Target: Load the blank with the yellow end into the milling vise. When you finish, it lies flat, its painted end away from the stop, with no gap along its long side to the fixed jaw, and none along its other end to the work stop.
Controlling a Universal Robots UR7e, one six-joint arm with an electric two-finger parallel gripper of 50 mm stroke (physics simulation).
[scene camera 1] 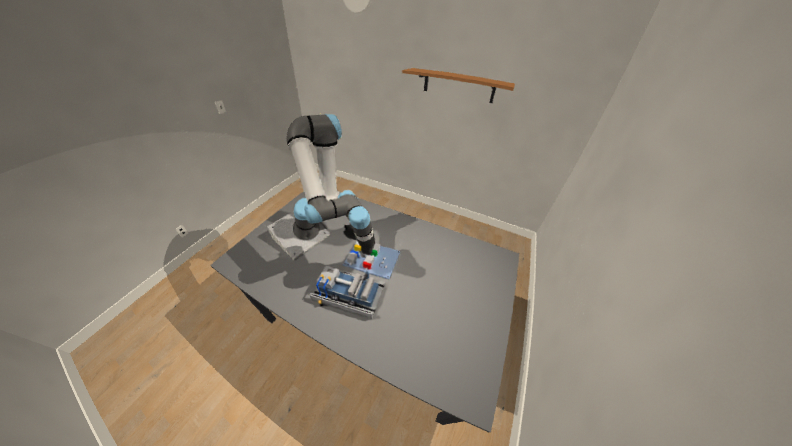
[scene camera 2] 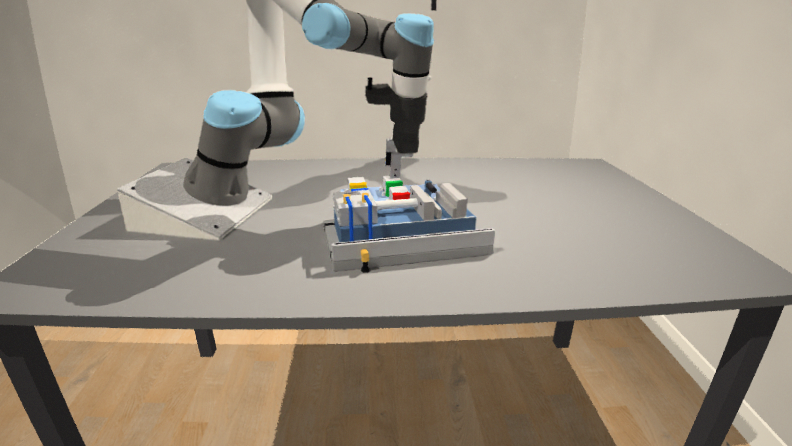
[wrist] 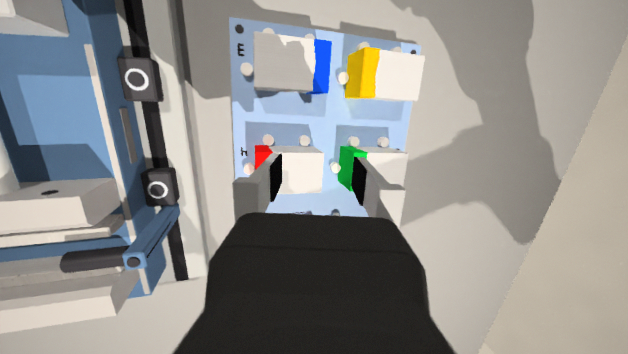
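Note:
The blank with the yellow end [scene camera 1: 357,247] [scene camera 2: 357,184] [wrist: 398,75] lies on the light blue plate [scene camera 1: 391,263] [wrist: 322,117], at its upper right in the wrist view, yellow end facing left. My gripper [scene camera 2: 394,171] [wrist: 317,170] is open and empty, above the plate over the red and green blanks, apart from the yellow one. The blue vise [scene camera 2: 404,228] stands beside the plate. Its screw-side jaw [scene camera 2: 423,202] [wrist: 60,205] and end jaw [scene camera 2: 453,200] [wrist: 60,300] stand apart. A stop arm with a dark rod [wrist: 95,259] reaches over the gap between them.
Blanks with blue [wrist: 284,62], red [wrist: 302,170] and green [wrist: 385,165] ends also lie on the plate, among short round pins. A light rail [scene camera 2: 415,246] runs along the vise's front. The robot's base block [scene camera 2: 166,221] stands left of the vise.

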